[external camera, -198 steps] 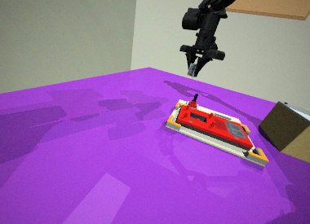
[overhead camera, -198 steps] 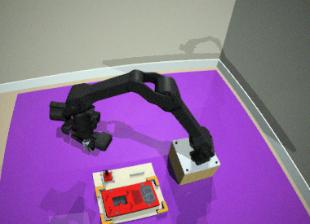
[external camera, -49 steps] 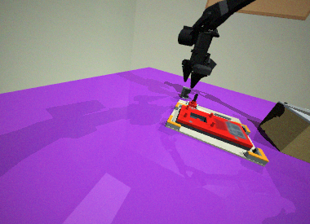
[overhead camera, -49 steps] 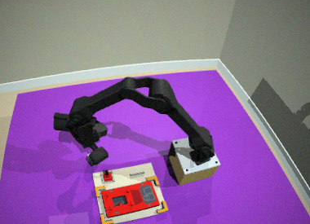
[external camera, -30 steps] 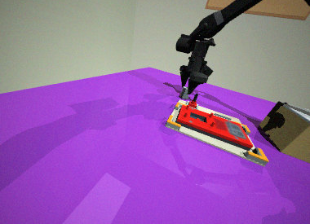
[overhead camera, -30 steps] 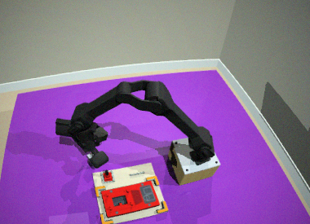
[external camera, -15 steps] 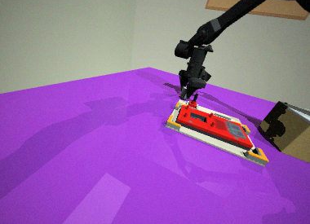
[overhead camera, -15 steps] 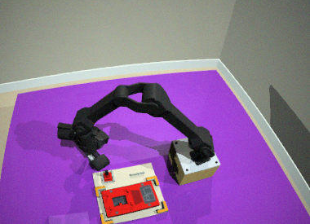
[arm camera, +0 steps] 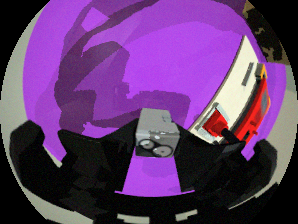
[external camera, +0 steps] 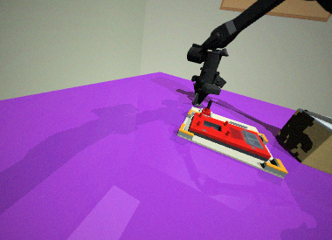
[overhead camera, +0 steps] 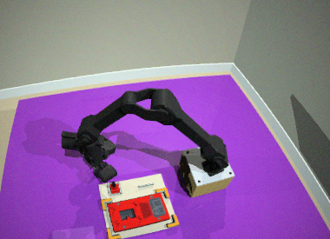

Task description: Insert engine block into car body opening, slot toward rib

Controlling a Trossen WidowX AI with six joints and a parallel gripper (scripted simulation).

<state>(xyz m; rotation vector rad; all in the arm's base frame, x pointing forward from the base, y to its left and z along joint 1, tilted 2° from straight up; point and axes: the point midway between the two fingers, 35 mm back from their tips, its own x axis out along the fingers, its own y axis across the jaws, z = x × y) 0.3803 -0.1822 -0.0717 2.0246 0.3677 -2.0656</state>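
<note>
Now: gripper tip 3 cm past the red-and-black post, 9 cm to the right of it and 2 cm below it. Also, from my gripper tip: dark grey engine block 1 cm above.
</note>
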